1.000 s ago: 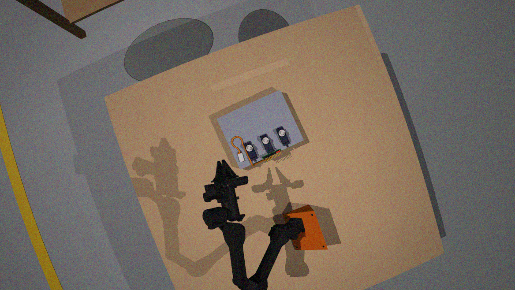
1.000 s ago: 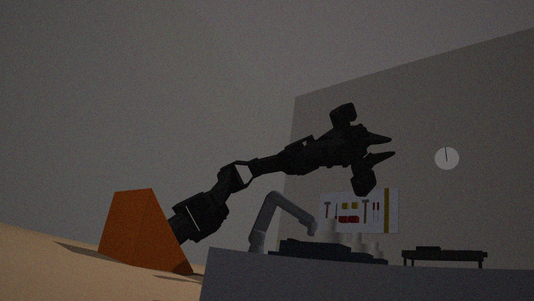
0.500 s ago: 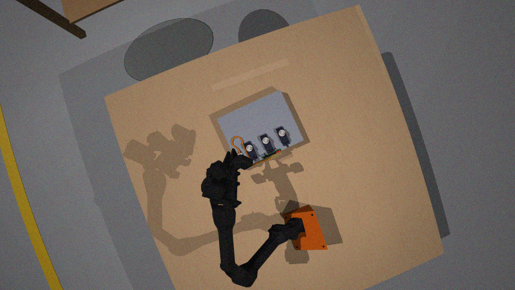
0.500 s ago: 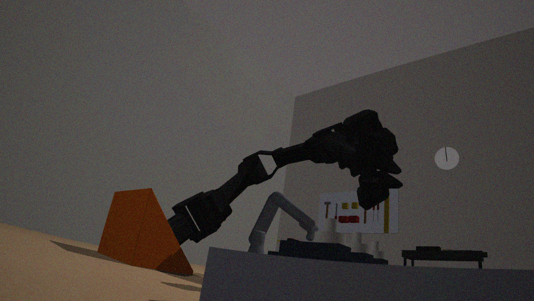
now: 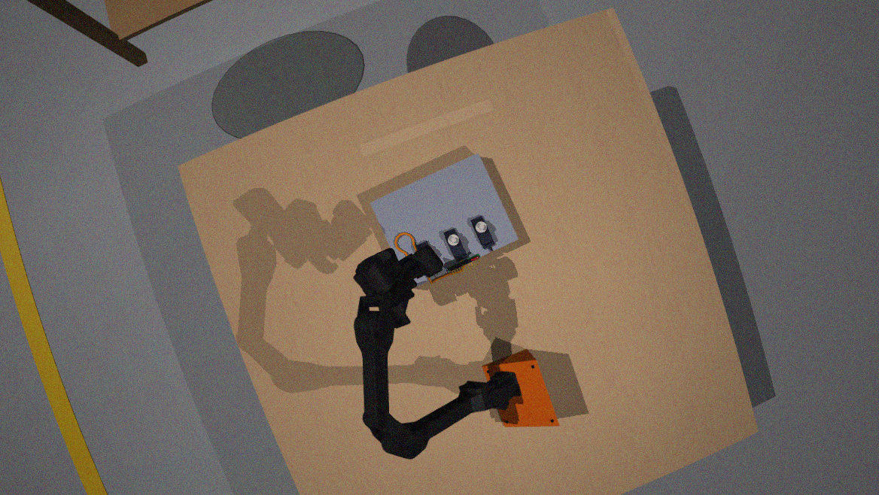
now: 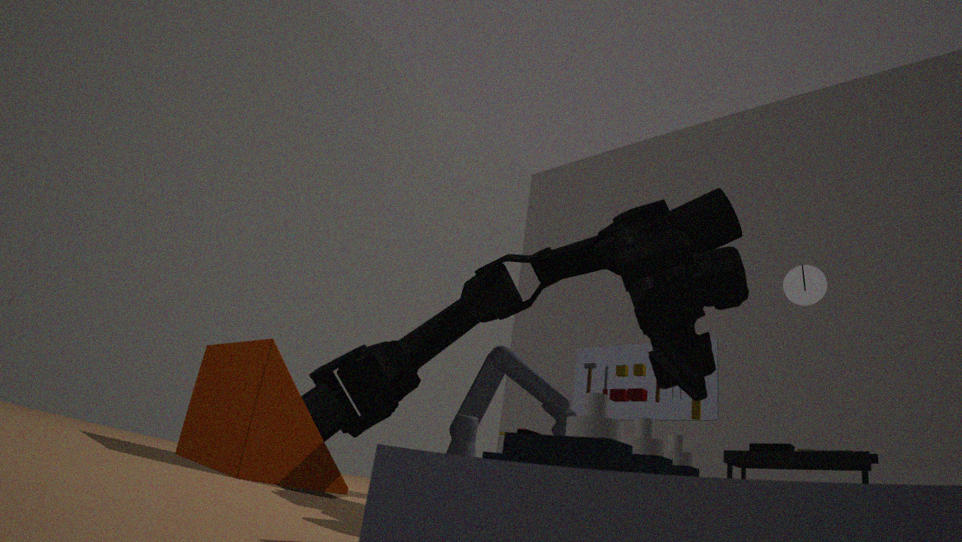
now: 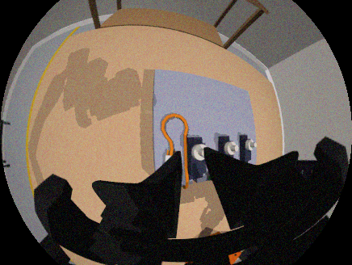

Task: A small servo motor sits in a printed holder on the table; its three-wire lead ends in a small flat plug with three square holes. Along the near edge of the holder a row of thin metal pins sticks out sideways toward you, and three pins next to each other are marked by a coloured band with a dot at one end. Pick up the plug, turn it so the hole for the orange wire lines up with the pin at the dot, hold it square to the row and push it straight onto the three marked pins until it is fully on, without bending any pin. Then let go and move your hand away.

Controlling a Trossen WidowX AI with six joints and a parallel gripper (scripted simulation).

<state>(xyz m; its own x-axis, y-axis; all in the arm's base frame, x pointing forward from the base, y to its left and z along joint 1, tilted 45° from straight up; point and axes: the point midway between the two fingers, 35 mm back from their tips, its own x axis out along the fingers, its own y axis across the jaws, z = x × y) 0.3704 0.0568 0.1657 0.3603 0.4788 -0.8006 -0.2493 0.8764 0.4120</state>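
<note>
The servo lies 12 cm to the right of my gripper tip and 8 cm below it. From my gripper tip the other things lie so: grey holder plate (10 cm ahead, 10 cm to the right, 11 cm below).
</note>
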